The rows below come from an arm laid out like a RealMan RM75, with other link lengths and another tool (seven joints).
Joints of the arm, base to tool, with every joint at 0 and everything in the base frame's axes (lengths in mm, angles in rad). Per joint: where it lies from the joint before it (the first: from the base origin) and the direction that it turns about. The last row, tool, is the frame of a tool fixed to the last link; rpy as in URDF.
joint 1: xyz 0 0 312.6 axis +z
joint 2: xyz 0 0 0 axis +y
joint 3: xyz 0 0 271.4 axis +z
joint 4: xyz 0 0 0 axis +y
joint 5: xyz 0 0 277.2 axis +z
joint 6: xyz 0 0 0 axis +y
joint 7: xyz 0 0 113.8 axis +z
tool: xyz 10 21 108 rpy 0.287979 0 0.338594
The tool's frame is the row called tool.
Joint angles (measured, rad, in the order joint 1, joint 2, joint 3, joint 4, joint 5, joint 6, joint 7), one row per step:
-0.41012, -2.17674, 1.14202, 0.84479, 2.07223, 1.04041, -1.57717
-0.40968, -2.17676, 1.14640, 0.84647, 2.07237, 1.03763, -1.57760
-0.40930, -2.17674, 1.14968, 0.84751, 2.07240, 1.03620, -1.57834
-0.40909, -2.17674, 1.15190, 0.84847, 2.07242, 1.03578, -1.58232
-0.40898, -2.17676, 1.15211, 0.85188, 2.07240, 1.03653, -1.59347
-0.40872, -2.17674, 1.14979, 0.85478, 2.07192, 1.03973, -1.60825
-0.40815, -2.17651, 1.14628, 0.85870, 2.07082, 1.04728, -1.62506
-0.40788, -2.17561, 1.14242, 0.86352, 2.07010, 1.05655, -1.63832
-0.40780, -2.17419, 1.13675, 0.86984, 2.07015, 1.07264, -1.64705
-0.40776, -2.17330, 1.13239, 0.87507, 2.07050, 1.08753, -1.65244
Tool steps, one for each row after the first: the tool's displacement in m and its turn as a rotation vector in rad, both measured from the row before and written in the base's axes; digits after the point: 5 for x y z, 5 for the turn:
0.00037, 0.00018, -0.00043, 0.00017, 0.00278, -0.00235
0.00029, -0.00003, -0.00039, -0.00055, 0.00155, -0.00131
0.00038, 0.00000, -0.00022, -0.00074, -0.00067, 0.00189
0.00095, 0.00073, 0.00077, 0.00123, -0.00460, 0.00729
0.00084, 0.00055, 0.00114, 0.00076, -0.00848, 0.01207
0.00128, 0.00013, 0.00151, -0.00133, -0.01169, 0.01326
0.00137, 0.00014, 0.00193, -0.00191, -0.00976, 0.00886
0.00184, -0.00062, 0.00240, -0.00573, -0.00952, 0.00292
0.00173, -0.00097, 0.00167, -0.00662, -0.00747, 0.00016

